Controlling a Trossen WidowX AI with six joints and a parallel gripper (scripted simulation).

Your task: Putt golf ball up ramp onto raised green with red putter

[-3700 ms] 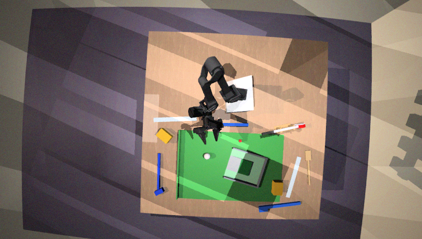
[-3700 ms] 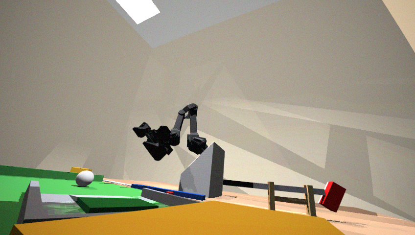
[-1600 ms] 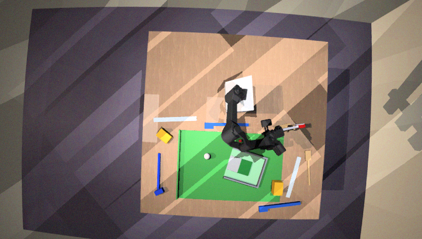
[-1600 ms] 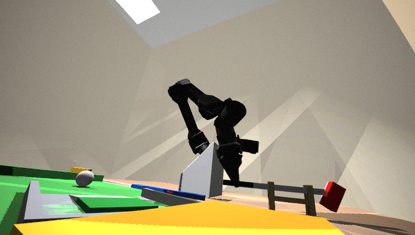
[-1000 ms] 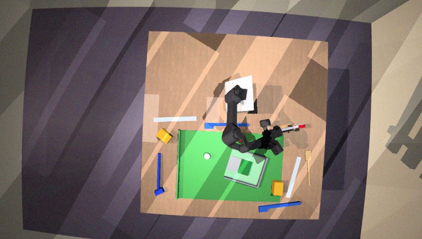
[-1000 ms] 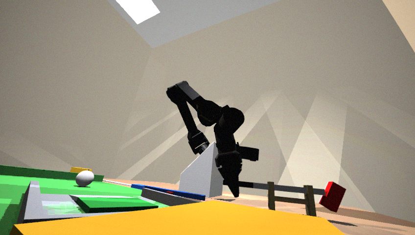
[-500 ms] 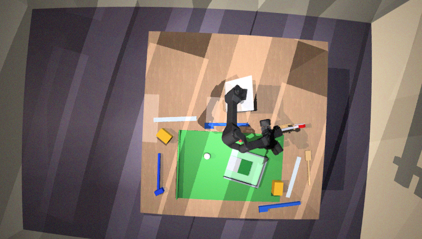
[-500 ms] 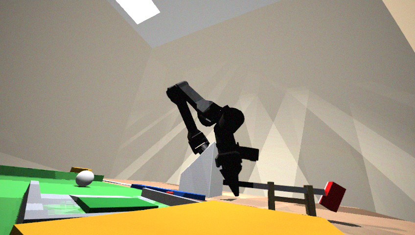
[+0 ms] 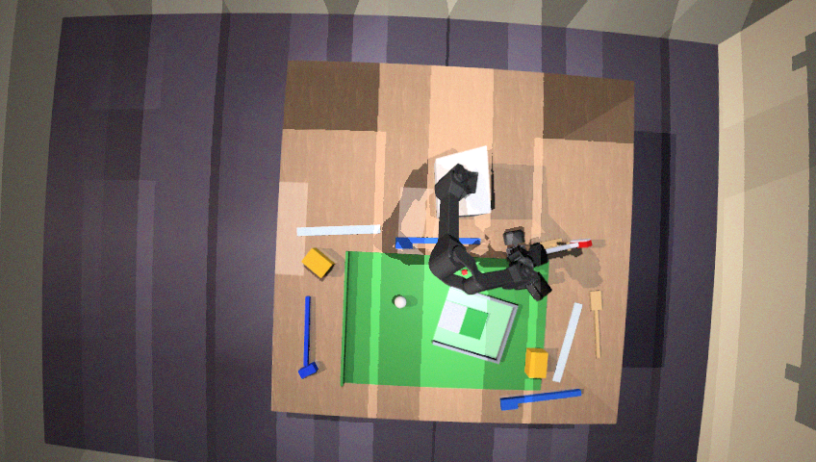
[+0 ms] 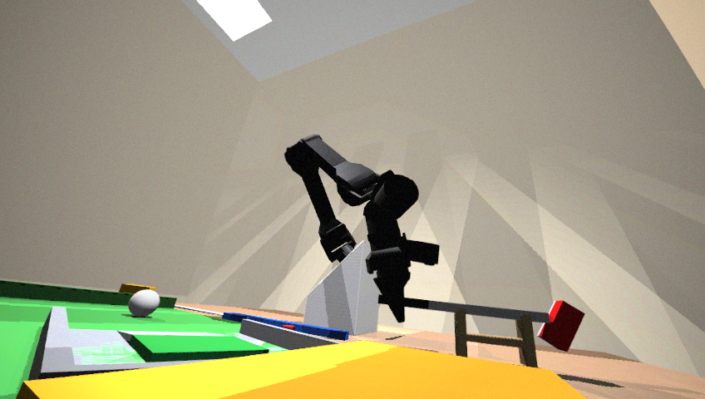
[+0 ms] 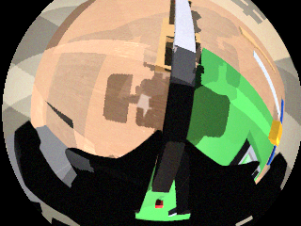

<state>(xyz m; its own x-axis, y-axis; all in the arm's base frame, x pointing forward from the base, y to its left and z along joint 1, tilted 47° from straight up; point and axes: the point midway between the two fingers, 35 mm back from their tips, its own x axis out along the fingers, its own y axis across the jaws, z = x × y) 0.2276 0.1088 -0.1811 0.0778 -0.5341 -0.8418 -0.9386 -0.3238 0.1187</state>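
My gripper tip is 110 mm to the right of the red putter, 40 mm past it and 20 mm below it. From my gripper tip the other things lie so: white golf ball (380 mm to the right, 210 mm ahead, 20 mm below); then small red cube (160 mm to the right, 80 mm ahead, 30 mm below).
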